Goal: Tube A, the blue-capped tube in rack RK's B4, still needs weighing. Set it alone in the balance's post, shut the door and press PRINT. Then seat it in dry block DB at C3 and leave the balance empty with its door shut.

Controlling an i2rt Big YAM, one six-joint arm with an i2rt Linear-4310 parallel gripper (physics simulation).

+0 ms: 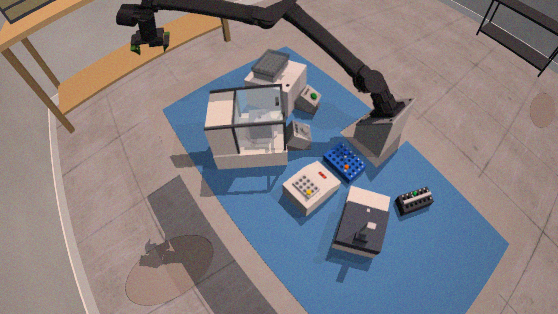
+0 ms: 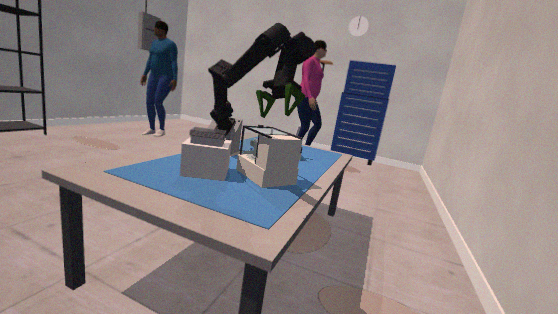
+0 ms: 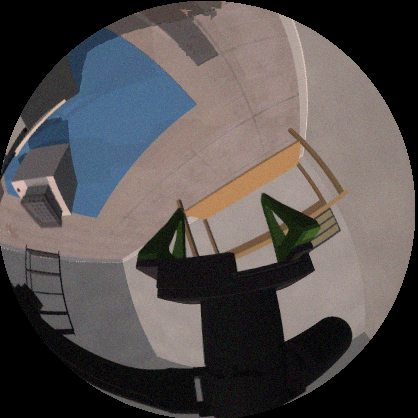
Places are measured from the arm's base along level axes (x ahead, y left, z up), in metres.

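Pixels of known places: gripper, fingertip midpoint: (image 1: pixel 152 52) (image 2: pixel 274 116) (image 3: pixel 221 203); arm's base, origin of the base link: (image 1: pixel 388 111) (image 2: pixel 225 126).
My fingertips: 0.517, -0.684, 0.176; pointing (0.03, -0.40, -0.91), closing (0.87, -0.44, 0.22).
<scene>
For each thing: its top centre in the pictures, then the offset to it from my fingertips, as dx, dy, dz. "spot": a spot on its surface instead. Level surfaces: height alone.
- blue rack, middle of its top: (image 1: pixel 345 160) -0.314, +0.671, -0.288
- small blue cap, middle of its top: (image 1: pixel 346 152) -0.324, +0.662, -0.264
- orange cap, middle of its top: (image 1: pixel 346 166) -0.285, +0.698, -0.264
- balance, middle of its top: (image 1: pixel 258 101) (image 2: pixel 266 127) -0.166, +0.421, -0.096
- green-button box, surface spot: (image 1: pixel 310 100) spot: -0.399, +0.418, -0.255
- grey control box, surface spot: (image 1: pixel 300 135) spot: -0.250, +0.517, -0.247
- keypad unit, middle of its top: (image 1: pixel 313 180) -0.163, +0.664, -0.248
- dark-lidded device, surface spot: (image 1: pixel 352 220) spot: -0.150, +0.841, -0.239
- black rack, middle of its top: (image 1: pixel 417 197) -0.386, +0.953, -0.271
- blue mat, its level: dz -0.318
My gripper (image 1: pixel 151 51) (image 2: pixel 276 115) (image 3: pixel 221 203) is open and empty, high in the air beyond the balance and away from the rack. The blue rack (image 1: pixel 356 174) lies near the arm's base; a small blue cap (image 1: pixel 346 152) and an orange cap (image 1: pixel 346 167) show in it, but their slots are too small to read. The balance (image 1: pixel 218 114) (image 2: pixel 281 162) is a white housing with dark-framed glass; whether its door is open or shut I cannot tell. A grey block (image 1: pixel 270 64) (image 2: pixel 207 135) (image 3: pixel 42 207) sits on a white box behind it; its holes are too small to tell apart.
A green-button box (image 1: pixel 310 100) and a grey control box (image 1: pixel 300 135) stand by the balance. A keypad unit (image 1: pixel 325 187) with a yellow button, a dark-lidded device (image 1: pixel 352 220) and a black rack (image 1: pixel 415 204) with a green cap stand on the blue mat (image 1: pixel 290 260).
</scene>
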